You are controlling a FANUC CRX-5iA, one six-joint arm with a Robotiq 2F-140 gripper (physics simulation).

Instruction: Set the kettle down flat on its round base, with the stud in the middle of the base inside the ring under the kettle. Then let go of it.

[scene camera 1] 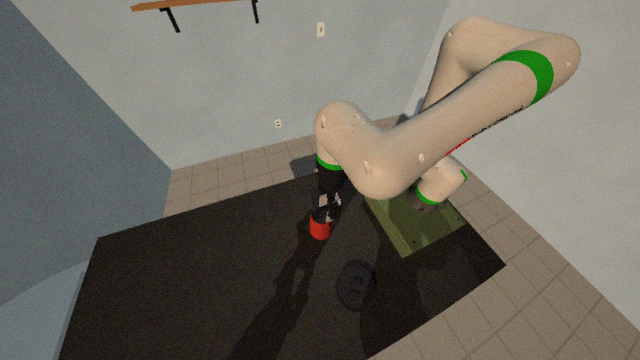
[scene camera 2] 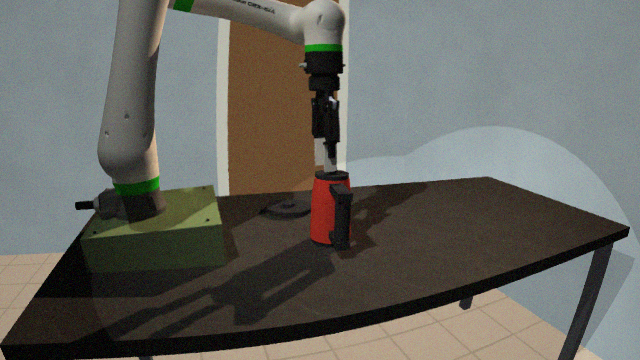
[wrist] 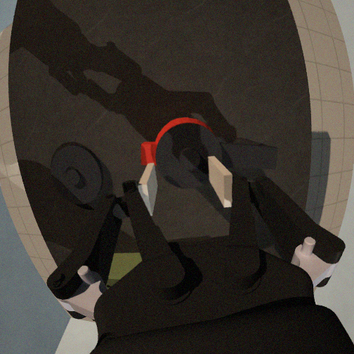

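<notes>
The red kettle (scene camera 1: 320, 230) (scene camera 2: 321, 212) stands upright on the table, apart from its base. Its black handle (scene camera 2: 342, 217) (wrist: 256, 153) faces the camera in the second scene view. In the wrist view the kettle's dark lid (wrist: 172, 145) shows with its knob, and the red spout (wrist: 148, 153) points left. The round dark base (scene camera 1: 345, 287) (scene camera 2: 285, 210) (wrist: 87, 160) lies flat on the table, with the stud (wrist: 74, 176) at its middle. My gripper (scene camera 1: 327, 209) (scene camera 2: 325, 161) (wrist: 182, 171) is open and empty, pointing down at the kettle's lid. The ring under the kettle is hidden.
The dark table (scene camera 1: 175, 260) (scene camera 2: 425, 250) carries the green arm pedestal (scene camera 1: 403, 240) (scene camera 2: 155, 250) (wrist: 124, 265). In the first scene view the base lies between the kettle and the table's near edge, nearer the pedestal's side. The arm's shadow falls across the table.
</notes>
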